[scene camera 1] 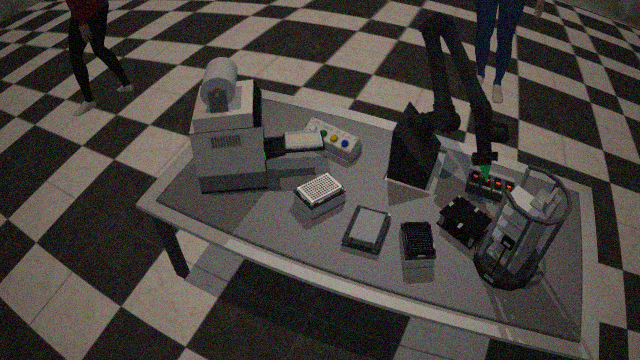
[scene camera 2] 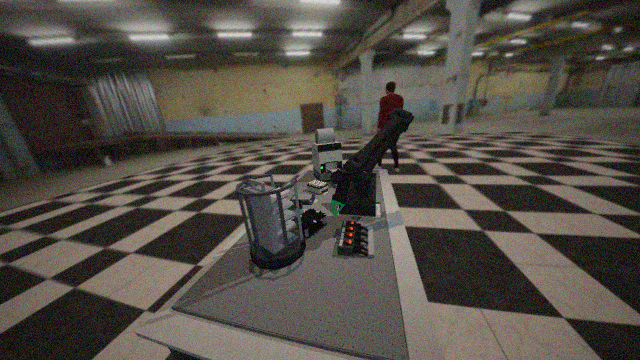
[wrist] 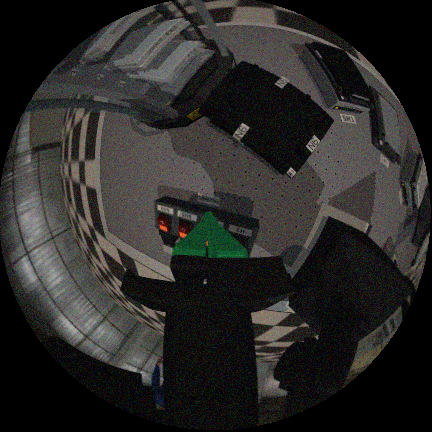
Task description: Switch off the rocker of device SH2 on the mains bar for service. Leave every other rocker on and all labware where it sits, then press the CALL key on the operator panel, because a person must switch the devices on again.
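Places are measured from the arm's base along level axes (x left, y down, z back), in metres.
Pixels of known places: gripper, between the fingertips: (scene camera 1: 486, 181) (scene camera 2: 334, 215) (wrist: 207, 215); arm's base, origin of its link: (scene camera 1: 418, 127) (scene camera 2: 363, 184) (wrist: 342, 321).
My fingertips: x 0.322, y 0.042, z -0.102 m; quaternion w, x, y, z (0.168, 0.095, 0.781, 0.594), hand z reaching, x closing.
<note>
For each thing: its top centre in the pictures, then the offset to it from my fingertips.
- leftmost rocker, centre of its top: (wrist: 161, 225) dx +0.103, dy +0.055, dz +0.085 m
- operator panel, centre of its top: (scene camera 1: 332, 128) dx -0.631, dy +0.024, dz +0.004 m
- barred carousel, centre of its top: (scene camera 1: 541, 187) (scene camera 2: 265, 177) dx +0.166, dy -0.243, dz -0.232 m
- black block, centre of its top: (wrist: 269, 101) (scene camera 1: 467, 212) (scene camera 2: 308, 215) dx -0.030, dy +0.032, dz -0.154 m
- black rack, centre of its top: (scene camera 1: 419, 237) dx -0.153, dy +0.039, dz -0.325 m
- grey-topped plate, centre of its top: (scene camera 1: 367, 225) (scene camera 2: 302, 196) dx -0.329, dy +0.074, dz -0.327 m
- white well plate, centre of its top: (scene camera 1: 319, 187) dx -0.527, dy +0.039, dz -0.282 m
- machine, centre of its top: (scene camera 1: 221, 66) (scene camera 2: 324, 128) dx -0.880, dy -0.348, dz -0.302 m
The mains bar (scene camera 1: 483, 193) (scene camera 2: 345, 246) (wrist: 242, 222) lies near the table's rear edge, with several rockers glowing orange. In the wrist view the leftmost rocker (wrist: 163, 223) is lit; its blurred label seems to read SH2. The rocker beside it (wrist: 183, 230) is lit too. My gripper (scene camera 1: 485, 171) (scene camera 2: 337, 207) (wrist: 207, 215) is shut and empty, its green fingertips above the bar's middle part and hiding rockers there. Contact cannot be told. The operator panel (scene camera 1: 345, 151), with green, yellow and blue keys, lies behind the sealer-like machine's tray; its lettering is unreadable.
A barred carousel (scene camera 2: 272, 220) stands beside the bar. A black block (scene camera 1: 464, 221) (wrist: 270, 115) lies in front of it. A black rack (scene camera 1: 418, 240), a grey-topped plate (scene camera 1: 367, 227) and a white well plate (scene camera 1: 320, 189) sit farther along. The machine (scene camera 1: 230, 150) stands at the left end.
</note>
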